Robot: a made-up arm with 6 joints. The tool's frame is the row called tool.
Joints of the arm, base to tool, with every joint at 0 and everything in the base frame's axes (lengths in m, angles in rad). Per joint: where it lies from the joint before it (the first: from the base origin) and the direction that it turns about. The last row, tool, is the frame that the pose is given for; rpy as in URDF.
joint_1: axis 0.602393 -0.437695 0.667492 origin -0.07 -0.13 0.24
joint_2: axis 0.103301 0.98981 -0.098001 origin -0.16 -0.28 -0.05
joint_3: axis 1 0 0 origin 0.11 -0.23 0.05
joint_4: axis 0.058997 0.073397 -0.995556 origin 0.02 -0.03 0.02
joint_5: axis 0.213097 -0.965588 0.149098 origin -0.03 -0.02 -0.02
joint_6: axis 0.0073 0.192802 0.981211 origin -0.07 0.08 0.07
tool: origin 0.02 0 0.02 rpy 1.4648 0.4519 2.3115
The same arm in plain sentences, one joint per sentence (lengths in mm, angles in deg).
The arm has six revolute joints in a row. What follows holds with every joint at zero, and every direction is one of the base frame's.
Joint 1 lies 70.0 mm along -x and 130.0 mm along -y and 240.0 mm along +z from the base frame's origin and turns about the direction (0.602393, -0.437695, 0.667492).
Joint 2 lies 160.0 mm along -x and 280.0 mm along -y and 50.0 mm along -z from joint 1 and turns about the direction (0.103301, 0.98981, -0.098001).
Joint 3 lies 110.0 mm along +x and 230.0 mm along -y and 50.0 mm along +z from joint 2 and turns about +x.
Joint 4 lies 20.0 mm along +x and 30.0 mm along -y and 20.0 mm along +z from joint 3 and turns about the direction (0.058997, 0.073397, -0.995556).
Joint 5 lies 30.0 mm along -x and 20.0 mm along -y and 20.0 mm along -z from joint 4 and turns about the direction (0.213097, -0.965588, 0.149098).
Joint 6 lies 70.0 mm along -x and 80.0 mm along +y and 70.0 mm along +z from joint 5 and turns about the direction (0.0073, 0.192802, 0.981211).
The tool frame, which is the frame that the pose is given for, lies 20.0 mm along +x and 20.0 mm along +z from joint 6; its axes are the base frame's turned by roll 83.93, pitch 25.89 and yaw 132.44 deg (as in URDF: about the fixed x, then y, then z).

